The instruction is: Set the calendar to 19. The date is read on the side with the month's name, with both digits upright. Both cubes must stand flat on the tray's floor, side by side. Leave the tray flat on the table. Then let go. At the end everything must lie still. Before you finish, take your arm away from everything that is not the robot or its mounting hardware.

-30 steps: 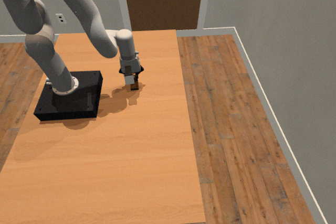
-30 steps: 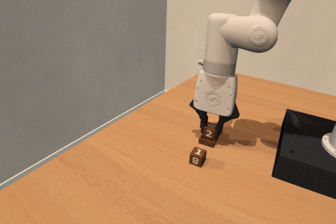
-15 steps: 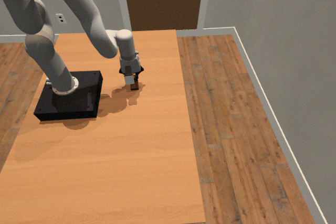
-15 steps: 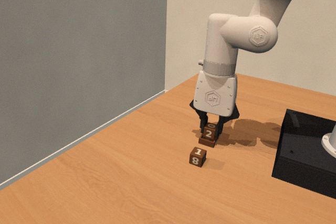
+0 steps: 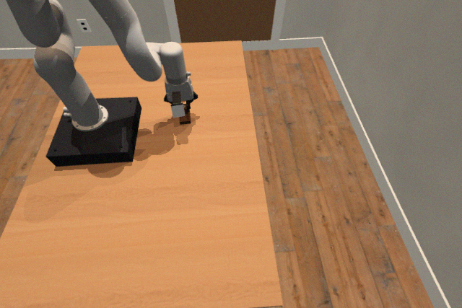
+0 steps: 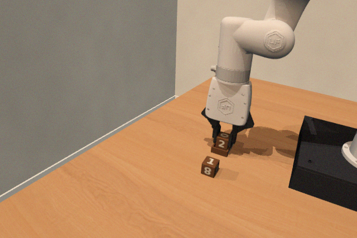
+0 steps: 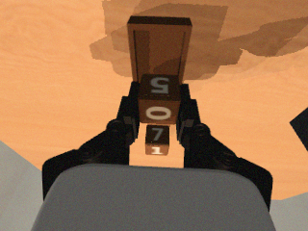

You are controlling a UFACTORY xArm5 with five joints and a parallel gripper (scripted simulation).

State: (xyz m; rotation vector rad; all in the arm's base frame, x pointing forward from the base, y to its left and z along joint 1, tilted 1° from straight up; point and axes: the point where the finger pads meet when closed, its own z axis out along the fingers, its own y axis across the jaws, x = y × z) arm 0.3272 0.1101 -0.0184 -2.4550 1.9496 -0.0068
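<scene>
Right now my hand is 10 mm above the brown date cube. Round my hand: tray (20 mm to the right, 40 mm below).
</scene>
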